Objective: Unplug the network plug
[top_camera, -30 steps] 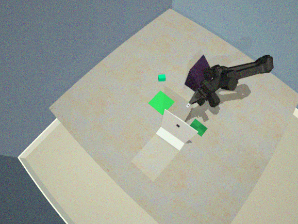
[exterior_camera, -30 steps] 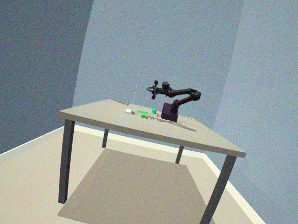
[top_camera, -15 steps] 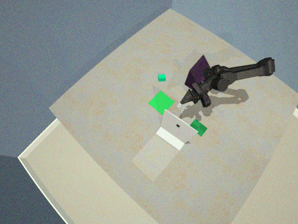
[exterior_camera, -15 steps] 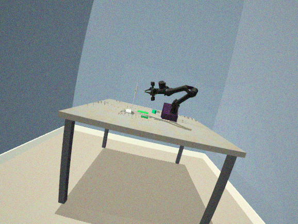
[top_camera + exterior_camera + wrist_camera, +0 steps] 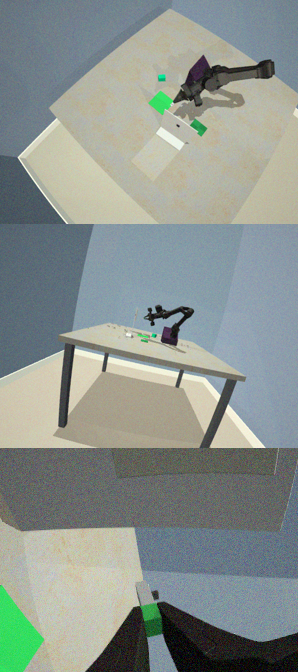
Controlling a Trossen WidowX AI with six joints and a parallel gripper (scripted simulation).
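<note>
Right now my gripper tip is 200 mm above the bright green marked square, 100 mm to the left of it and 20 mm past it. The rest, counted from my gripper tip: upright white panel (100 mm to the left, 80 mm ahead, 70 mm below); then green network plug (10 mm ahead).
</note>
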